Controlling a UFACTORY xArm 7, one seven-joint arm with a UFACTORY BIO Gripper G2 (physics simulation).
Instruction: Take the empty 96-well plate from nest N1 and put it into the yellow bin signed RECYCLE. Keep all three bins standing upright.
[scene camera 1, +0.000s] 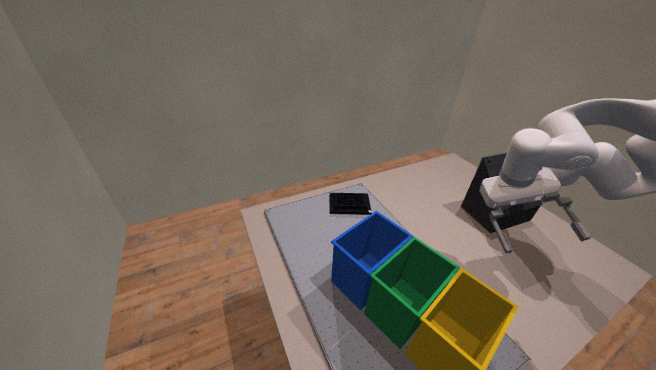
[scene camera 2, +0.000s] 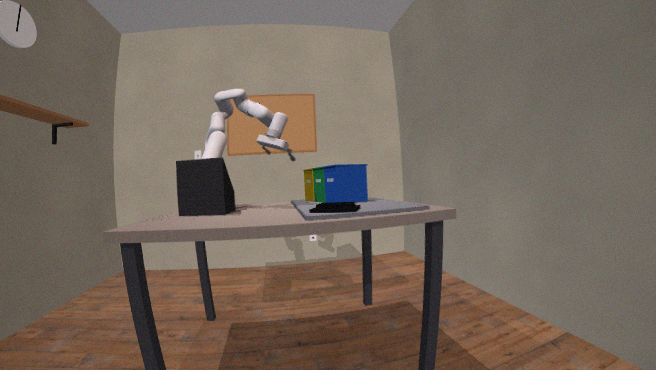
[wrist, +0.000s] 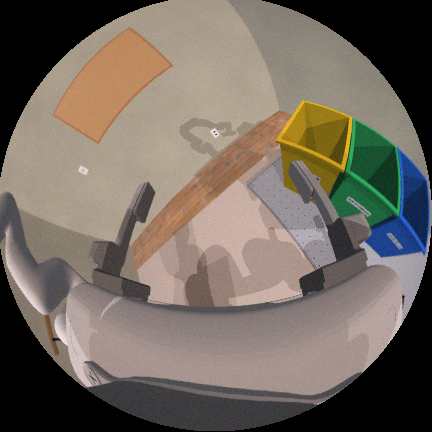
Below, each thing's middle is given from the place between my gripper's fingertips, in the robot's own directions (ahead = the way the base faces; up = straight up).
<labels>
Now: the yellow bin (wrist: 318, 135) 22 cm ahead of my hand, 17 cm below it and 5 cm to the left of it. Round my hand: blue bin (scene camera 1: 358, 252) (34 cm ahead, 18 cm to the right, 17 cm below); green bin (scene camera 1: 403, 288) (28 cm ahead, 17 cm below, 7 cm to the right).
</labels>
